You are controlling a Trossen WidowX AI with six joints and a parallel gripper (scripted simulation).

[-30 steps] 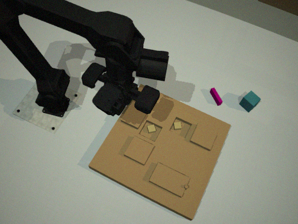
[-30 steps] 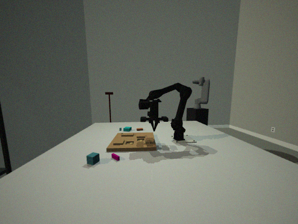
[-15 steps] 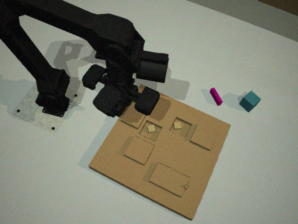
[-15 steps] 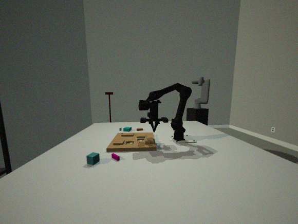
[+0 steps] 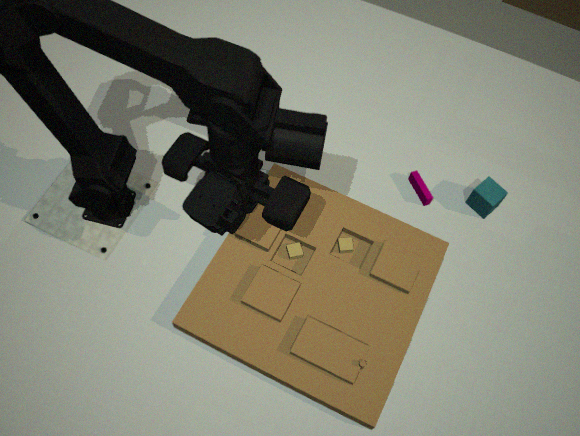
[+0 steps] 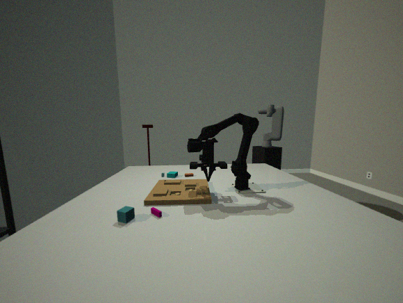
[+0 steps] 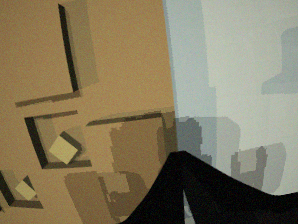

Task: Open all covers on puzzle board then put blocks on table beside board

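Now: gripper tip 120 mm short of the tan puzzle board, 60 mm to the left of it and 40 mm above it. The rest, counted from my gripper tip: orange block: 340 mm to the right, 50 mm below, 30 mm ahead; then teal block: 360 mm to the right, 140 mm ahead, 50 mm below; then magenta bar: 260 mm ahead, 150 mm to the left, 50 mm below.
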